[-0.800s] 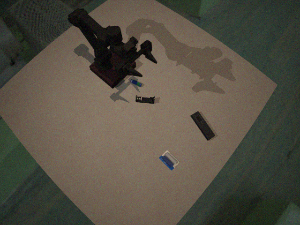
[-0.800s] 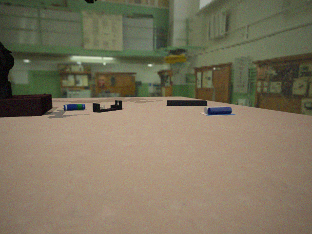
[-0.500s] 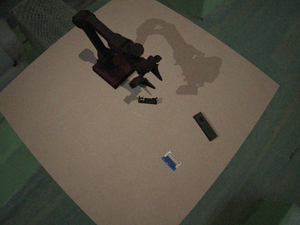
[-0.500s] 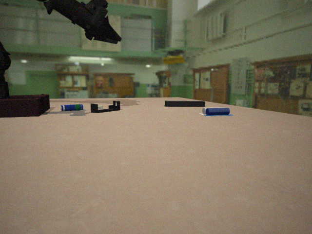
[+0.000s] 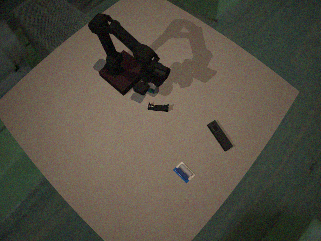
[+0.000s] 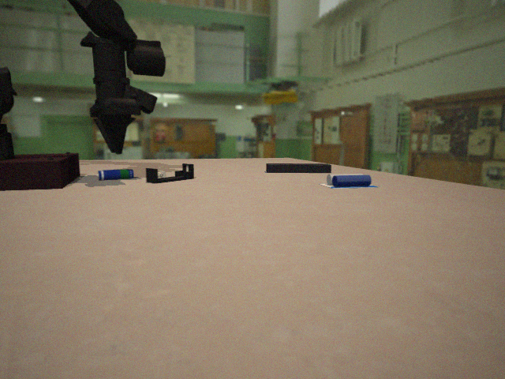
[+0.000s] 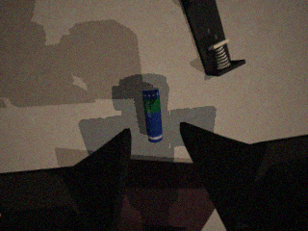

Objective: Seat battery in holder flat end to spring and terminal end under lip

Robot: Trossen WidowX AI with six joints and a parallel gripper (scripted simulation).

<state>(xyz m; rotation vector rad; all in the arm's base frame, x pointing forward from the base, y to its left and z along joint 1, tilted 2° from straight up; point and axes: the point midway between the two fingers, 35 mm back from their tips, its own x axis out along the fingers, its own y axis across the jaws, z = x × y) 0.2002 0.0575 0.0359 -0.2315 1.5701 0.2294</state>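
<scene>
Now: the battery 4 cm below my gripper tip. Round my gripper tip: black remote-like bar 42 cm ahead, 7 cm to the left, 4 cm below; white card 42 cm ahead, 18 cm to the right, 4 cm below.
</scene>
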